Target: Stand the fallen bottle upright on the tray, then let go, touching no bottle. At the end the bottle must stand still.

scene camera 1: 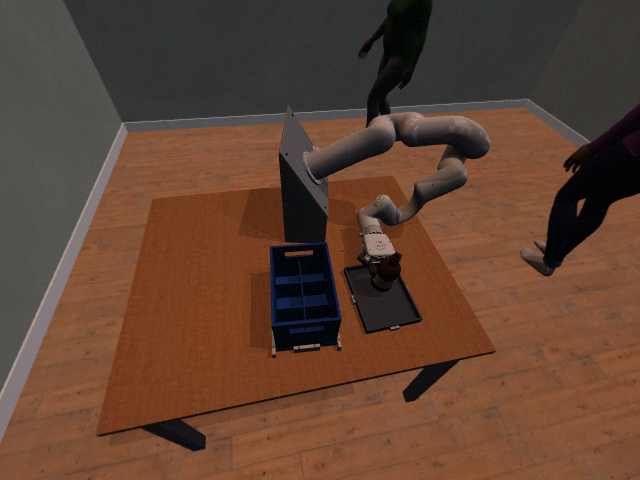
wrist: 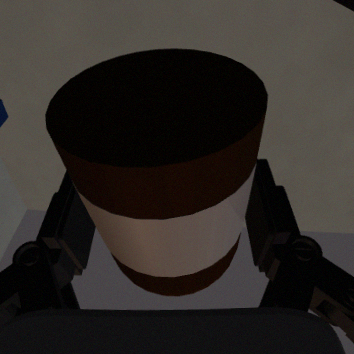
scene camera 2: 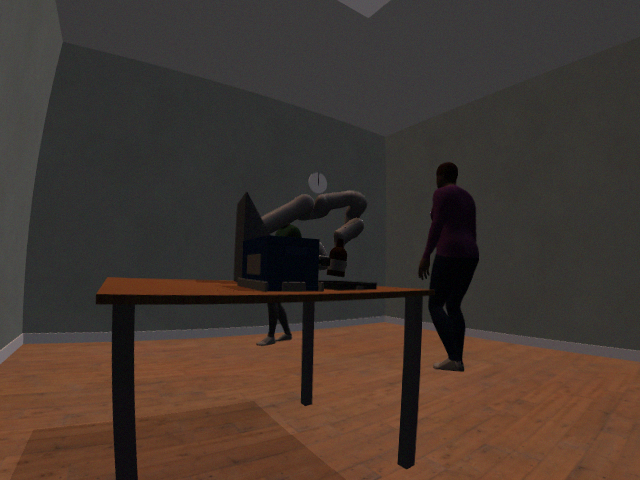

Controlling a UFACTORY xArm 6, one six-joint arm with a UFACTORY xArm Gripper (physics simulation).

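Pixels of known places: gripper, fingertip midpoint: [scene camera 1: 386,275] [scene camera 2: 337,263]; arm's base, link origin: [scene camera 1: 311,168] [scene camera 2: 259,228].
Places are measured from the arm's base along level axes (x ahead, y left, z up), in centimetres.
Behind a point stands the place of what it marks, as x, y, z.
The brown bottle with a white label [scene camera 1: 388,269] @[39.7, 20.0, -10.4] [scene camera 2: 337,263] @[40.7, 19.1, -16.5] [wrist: 155,192] @[33.7, 20.6, -20.5] is held upright, or nearly so, above the tray. My gripper [scene camera 1: 374,265] [scene camera 2: 327,261] @[38.1, 21.0, -16.4] [wrist: 168,182] @[38.1, 21.0, -16.4] is shut on the bottle around its label, one finger on each side. The dark tray [scene camera 1: 385,312] @[46.5, 20.4, -25.9] [scene camera 2: 362,285] @[51.8, 23.5, -24.8] lies flat on the table. In scene camera 2 a small gap shows between the bottle's base and the tray. In the wrist view the dark base of the bottle faces the camera. The bottle hides part of the fingers in scene camera 1.
A blue divided crate [scene camera 1: 306,336] @[55.2, -7.3, -17.7] [scene camera 2: 289,263] @[55.2, -8.7, -17.5] stands left of the tray on the wooden table [scene camera 1: 196,330] @[45.6, -41.2, -26.4] [scene camera 2: 170,288] @[47.0, -44.3, -26.4]. The grey arm mount [scene camera 1: 303,217] @[12.7, -4.0, -12.0] stands behind the crate. A person in purple [scene camera 2: 454,227] and a person in green [scene camera 1: 408,31] stand beyond the table.
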